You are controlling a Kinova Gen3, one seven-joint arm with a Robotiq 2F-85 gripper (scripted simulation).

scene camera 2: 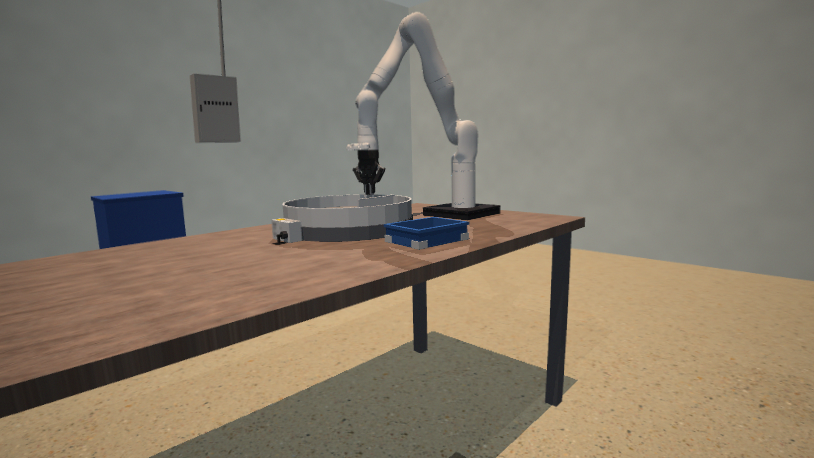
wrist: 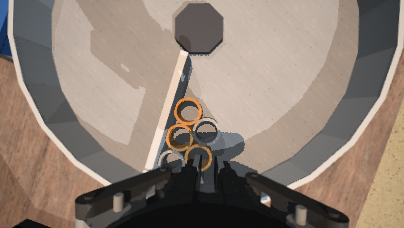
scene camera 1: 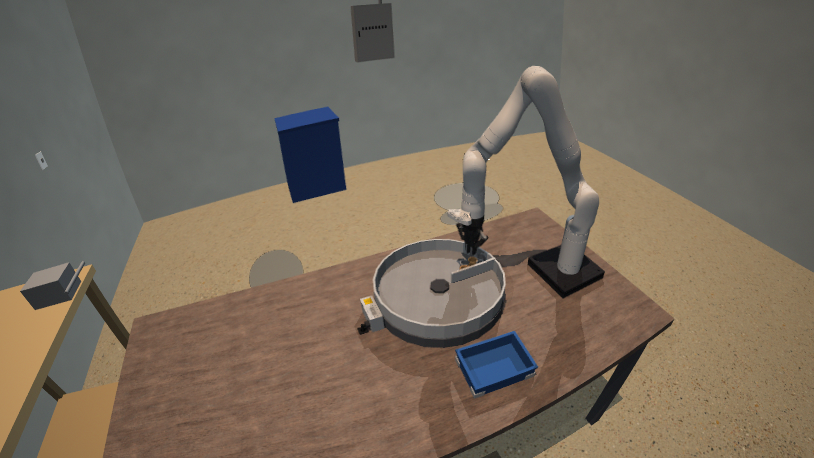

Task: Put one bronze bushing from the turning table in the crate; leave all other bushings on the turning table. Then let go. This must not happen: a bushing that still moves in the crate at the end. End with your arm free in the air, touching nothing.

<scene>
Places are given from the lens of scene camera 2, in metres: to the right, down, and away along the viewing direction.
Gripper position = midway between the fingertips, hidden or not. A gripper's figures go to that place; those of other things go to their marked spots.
gripper (scene camera 2: 369, 194): -0.14, -0.12, 1.56
blue crate (scene camera 2: 422, 233): 0.04, 0.01, 1.10
</scene>
